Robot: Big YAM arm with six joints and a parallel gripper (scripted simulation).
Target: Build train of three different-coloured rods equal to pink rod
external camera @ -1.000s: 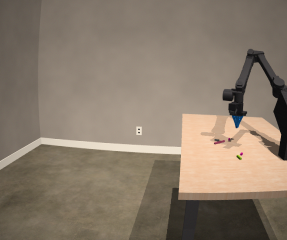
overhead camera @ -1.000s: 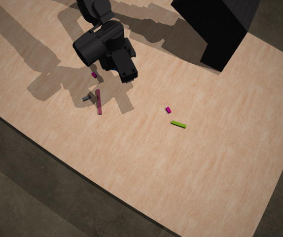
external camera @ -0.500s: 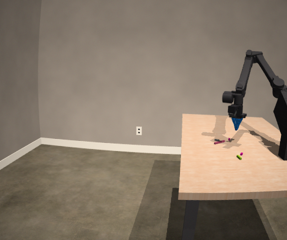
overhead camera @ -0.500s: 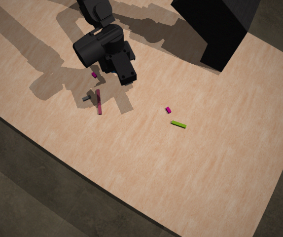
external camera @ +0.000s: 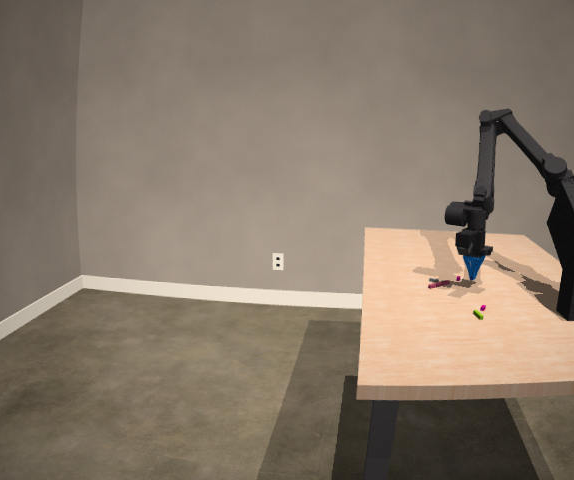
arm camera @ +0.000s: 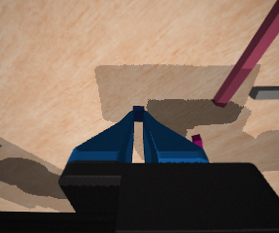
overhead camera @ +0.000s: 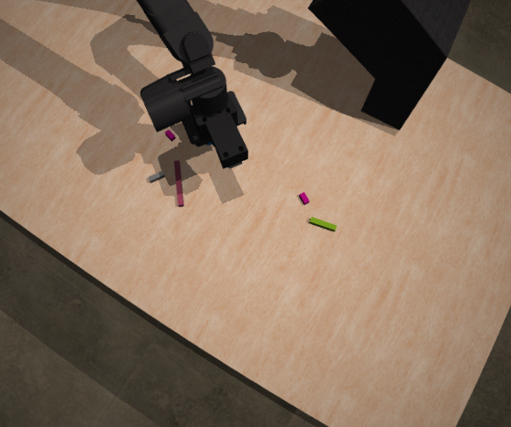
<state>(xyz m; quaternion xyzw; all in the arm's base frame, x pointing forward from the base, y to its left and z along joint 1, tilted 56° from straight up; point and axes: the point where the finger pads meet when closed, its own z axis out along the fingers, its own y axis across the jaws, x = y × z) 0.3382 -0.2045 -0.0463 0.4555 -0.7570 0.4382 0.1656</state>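
Right now my hand is 12 cm short of the grey rod, 6 cm to the left of it and 3 cm above it. From my hand the other things lie so: pink rod 10 cm ahead, 3 cm below, 1 cm to the right; then blue rod 1 cm below; then lime rod 25 cm to the left, 3 cm below, 2 cm ahead.
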